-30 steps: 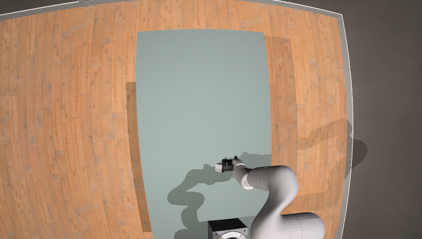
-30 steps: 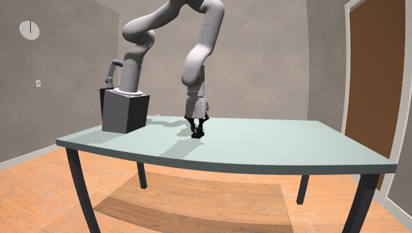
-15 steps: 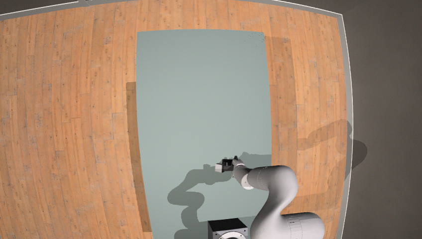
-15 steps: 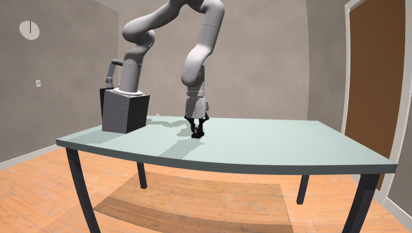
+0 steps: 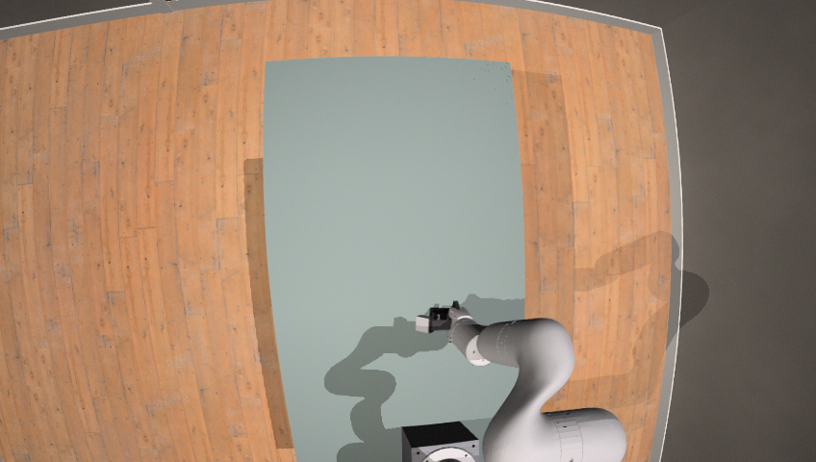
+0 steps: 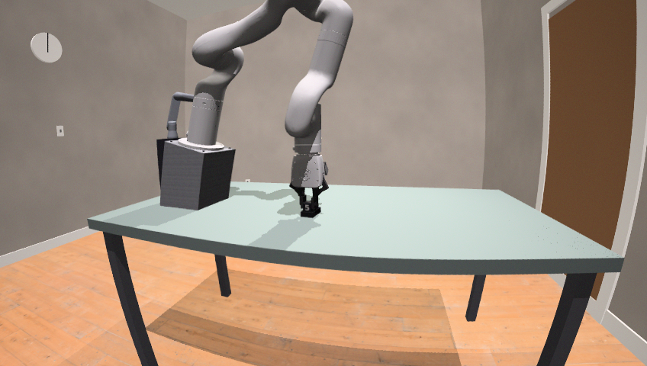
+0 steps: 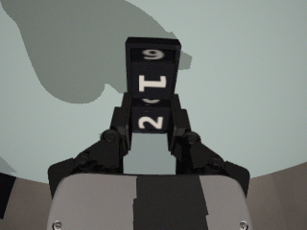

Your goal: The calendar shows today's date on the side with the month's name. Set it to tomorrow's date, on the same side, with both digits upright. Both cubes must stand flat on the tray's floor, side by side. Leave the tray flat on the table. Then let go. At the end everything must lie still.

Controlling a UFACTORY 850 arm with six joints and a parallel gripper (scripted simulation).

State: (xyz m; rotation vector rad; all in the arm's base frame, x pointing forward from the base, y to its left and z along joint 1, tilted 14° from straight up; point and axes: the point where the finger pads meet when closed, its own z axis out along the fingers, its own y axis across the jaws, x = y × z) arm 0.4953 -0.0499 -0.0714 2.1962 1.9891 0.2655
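My hand is 40 mm above the black tray and 20 mm to the right of it. Also, from my hand: black cube 10 mm below.
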